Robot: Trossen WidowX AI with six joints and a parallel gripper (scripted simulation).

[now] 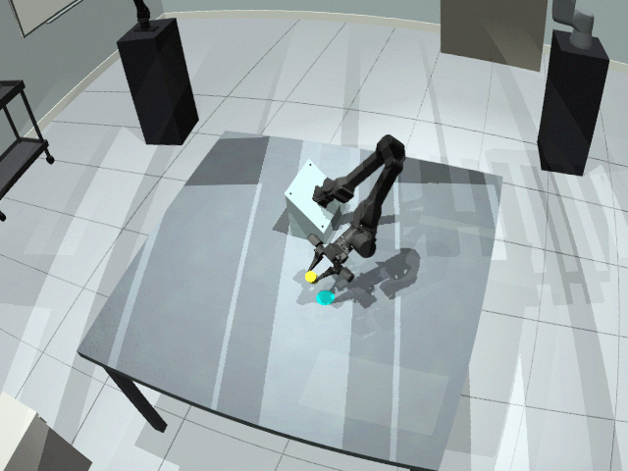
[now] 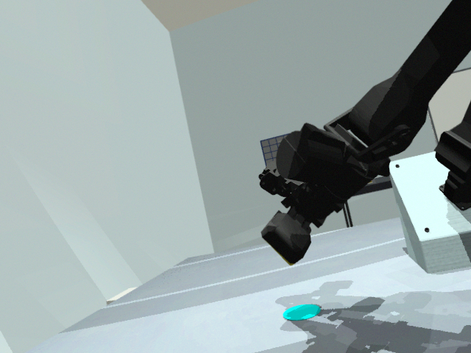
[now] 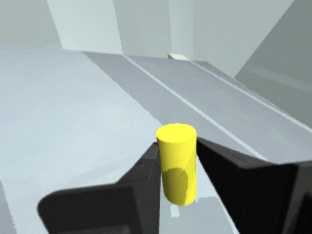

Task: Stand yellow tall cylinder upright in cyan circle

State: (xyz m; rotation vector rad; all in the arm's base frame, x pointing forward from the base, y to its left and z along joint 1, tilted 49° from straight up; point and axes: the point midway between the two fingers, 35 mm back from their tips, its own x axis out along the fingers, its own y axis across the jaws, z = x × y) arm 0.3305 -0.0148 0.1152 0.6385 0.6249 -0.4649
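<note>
My gripper tip is now 2 cm past the cyan circle, 3 cm to the right of it and 12 cm above it. The rest, counted from my gripper tip: yellow tall cylinder (1 cm behind, 2 cm below).
</note>
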